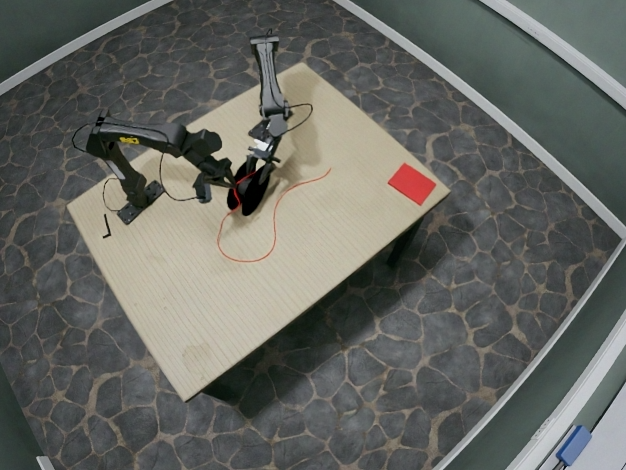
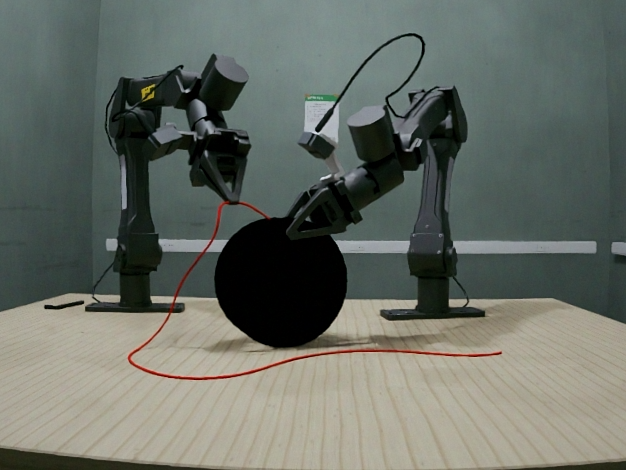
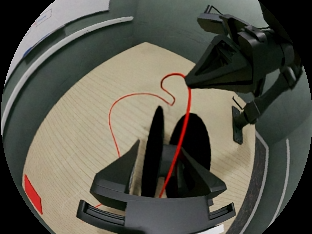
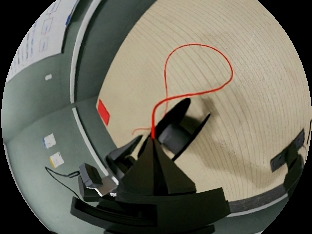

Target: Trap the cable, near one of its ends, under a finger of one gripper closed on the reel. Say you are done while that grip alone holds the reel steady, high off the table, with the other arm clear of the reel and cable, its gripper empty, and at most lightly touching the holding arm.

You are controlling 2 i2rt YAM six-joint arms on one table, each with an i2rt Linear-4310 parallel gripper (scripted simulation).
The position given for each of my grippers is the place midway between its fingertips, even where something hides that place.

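My left gripper appears in image 2 (image 2: 282, 235), image 3 (image 3: 158, 146) and image 4 (image 4: 149, 143). My right gripper is visible in image 1 (image 1: 235, 187), image 2 (image 2: 233, 203), image 3 (image 3: 186, 83) and image 4 (image 4: 151, 141). A black reel is at (image 1: 253, 193), (image 2: 280, 293), (image 3: 159, 156) and (image 4: 172, 135). Image 1 also shows a flat red square (image 1: 411, 183); in image 2 the square is out of frame.
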